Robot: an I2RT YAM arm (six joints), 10 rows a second.
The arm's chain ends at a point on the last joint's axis. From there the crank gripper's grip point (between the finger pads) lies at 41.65 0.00 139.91 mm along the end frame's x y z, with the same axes.
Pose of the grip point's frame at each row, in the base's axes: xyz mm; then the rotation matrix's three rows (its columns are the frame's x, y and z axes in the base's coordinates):
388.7 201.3 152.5; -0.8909 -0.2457 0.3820; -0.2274 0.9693 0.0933; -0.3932 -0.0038 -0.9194
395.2 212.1 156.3; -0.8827 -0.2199 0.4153; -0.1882 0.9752 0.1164; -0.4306 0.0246 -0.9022
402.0 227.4 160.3; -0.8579 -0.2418 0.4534; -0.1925 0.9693 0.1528; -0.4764 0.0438 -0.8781
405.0 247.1 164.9; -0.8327 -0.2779 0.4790; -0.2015 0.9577 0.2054; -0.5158 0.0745 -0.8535
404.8 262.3 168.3; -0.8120 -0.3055 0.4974; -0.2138 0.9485 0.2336; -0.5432 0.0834 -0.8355
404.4 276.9 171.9; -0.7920 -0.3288 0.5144; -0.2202 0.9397 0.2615; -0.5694 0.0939 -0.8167
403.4 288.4 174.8; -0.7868 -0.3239 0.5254; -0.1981 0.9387 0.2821; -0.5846 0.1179 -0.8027
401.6 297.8 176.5; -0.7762 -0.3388 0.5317; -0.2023 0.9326 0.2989; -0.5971 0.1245 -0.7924
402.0 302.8 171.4; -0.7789 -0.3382 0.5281; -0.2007 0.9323 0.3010; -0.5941 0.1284 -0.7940
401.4 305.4 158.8; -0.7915 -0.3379 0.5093; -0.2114 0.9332 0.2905; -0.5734 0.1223 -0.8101
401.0 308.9 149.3; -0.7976 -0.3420 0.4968; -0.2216 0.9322 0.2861; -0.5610 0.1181 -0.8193
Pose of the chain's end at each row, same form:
372.4 197.7 297.5; -0.8909 -0.2457 0.3820; -0.2274 0.9693 0.0933; -0.3932 -0.0038 -0.9194
373.9 203.7 300.5; -0.8827 -0.2199 0.4153; -0.1882 0.9752 0.1164; -0.4306 0.0246 -0.9022
374.3 214.0 303.0; -0.8579 -0.2418 0.4534; -0.1925 0.9693 0.1528; -0.4764 0.0438 -0.8781
372.7 226.8 305.8; -0.8327 -0.2779 0.4790; -0.2015 0.9577 0.2054; -0.5158 0.0745 -0.8535
369.0 238.5 307.8; -0.8120 -0.3055 0.4974; -0.2138 0.9485 0.2336; -0.5432 0.0834 -0.8355
365.4 249.5 309.9; -0.7920 -0.3288 0.5144; -0.2202 0.9397 0.2615; -0.5694 0.0939 -0.8167
362.7 257.2 311.5; -0.7868 -0.3239 0.5254; -0.1981 0.9387 0.2821; -0.5846 0.1179 -0.8027
359.5 264.4 312.2; -0.7762 -0.3388 0.5317; -0.2023 0.9326 0.2989; -0.5971 0.1245 -0.7924
360.6 269.0 307.2; -0.7789 -0.3382 0.5281; -0.2007 0.9323 0.3010; -0.5941 0.1284 -0.7940
363.1 273.6 296.0; -0.7915 -0.3379 0.5093; -0.2114 0.9332 0.2905; -0.5734 0.1223 -0.8101
364.7 278.1 287.3; -0.7976 -0.3420 0.4968; -0.2216 0.9322 0.2861; -0.5610 0.1181 -0.8193

